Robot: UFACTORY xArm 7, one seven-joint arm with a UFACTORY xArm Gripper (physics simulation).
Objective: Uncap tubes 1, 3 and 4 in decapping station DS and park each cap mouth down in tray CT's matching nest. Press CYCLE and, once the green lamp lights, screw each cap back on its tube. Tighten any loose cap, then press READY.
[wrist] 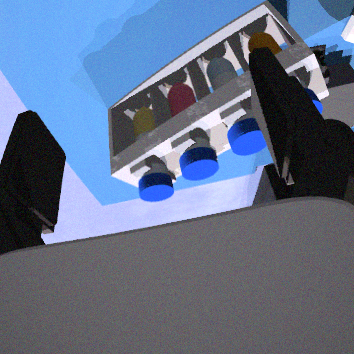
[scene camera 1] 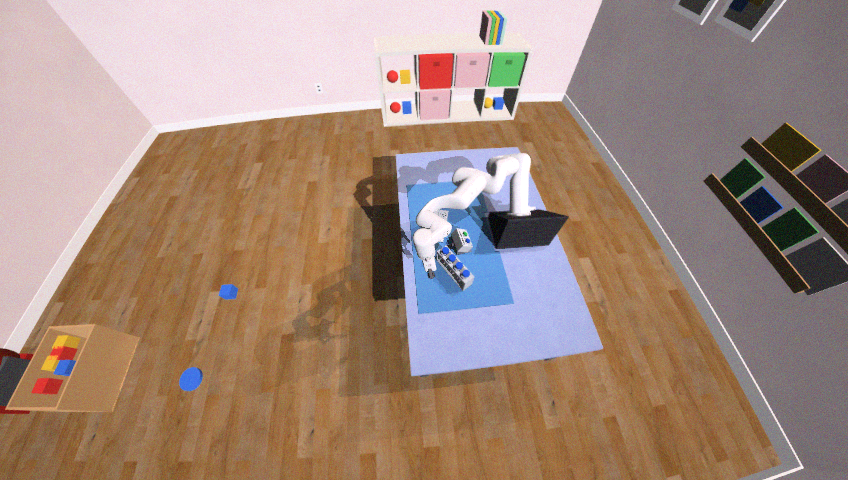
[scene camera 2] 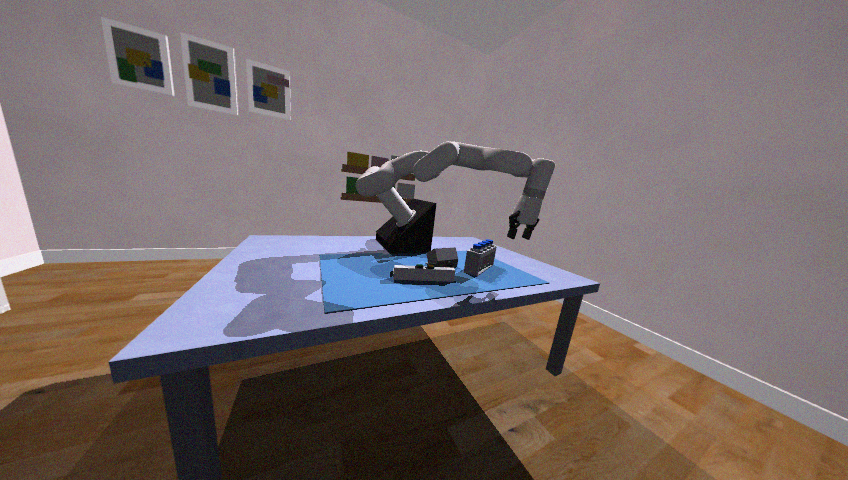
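Pixels of known places: gripper, fingertip midpoint: point(wrist: 143, 103) point(scene camera 2: 518, 238); arm's base, link origin: point(scene camera 1: 518, 214) point(scene camera 2: 406, 218).
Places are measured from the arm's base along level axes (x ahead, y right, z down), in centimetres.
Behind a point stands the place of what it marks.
Observation:
Decapping station DS point(scene camera 1: 465, 283) @(y -28.2, x 38.3, z 6.4 cm) point(scene camera 2: 479, 261) @(y -8.0, x 46.8, z 9.3 cm) point(wrist: 118, 167) @(y -27.1, x 39.1, z 6.4 cm) is a pale rack holding four upright tubes under blue caps point(scene camera 1: 458, 265) @(y -19.6, x 39.4, z 3.5 cm) point(wrist: 199, 165) @(y -19.3, x 39.8, z 3.5 cm). In the wrist view the tubes show yellow point(wrist: 144, 121) @(y -24.0, x 38.5, z 11.7 cm), red point(wrist: 181, 99) @(y -19.3, x 40.5, z 11.2 cm), grey-blue point(wrist: 221, 74) @(y -14.9, x 42.4, z 11.0 cm) and orange point(wrist: 262, 42) @(y -10.2, x 44.4, z 11.9 cm); the fourth cap point(wrist: 315, 102) @(y -8.9, x 44.1, z 3.5 cm) is partly hidden by a finger. My gripper point(scene camera 1: 430, 274) @(y -20.0, x 53.8, z -1.5 cm) point(scene camera 2: 519, 234) @(y -20.0, x 53.8, z -1.5 cm) point(wrist: 143, 103) @(y -20.0, x 53.8, z -1.5 cm) is open and empty, above and beside the station. A low white block, apparently tray CT point(scene camera 2: 424, 273) @(y 15.6, x 43.2, z 12.9 cm), lies on the mat; the arm mostly hides it in scene camera 1. Its nests are unclear.
A grey box point(scene camera 1: 458, 241) @(y -3.4, x 33.7, z 9.0 cm) point(scene camera 2: 442, 257) @(y 1.1, x 34.8, z 10.7 cm) with a green and a blue round piece on top stands between the station and the black arm base point(scene camera 1: 523, 230) @(y -10.8, x 2.5, z -1.0 cm) point(scene camera 2: 421, 231) @(y -2.5, x 11.8, z 4.4 cm). The blue mat point(scene camera 1: 440, 304) @(y -32.3, x 51.3, z 15.7 cm) point(scene camera 2: 351, 294) @(y 41.5, x 44.4, z 15.6 cm) lies on the lilac table point(scene camera 1: 487, 342) @(y -55.1, x 35.1, z 16.0 cm) point(scene camera 2: 196, 309) @(y 74.5, x 38.8, z 15.9 cm).

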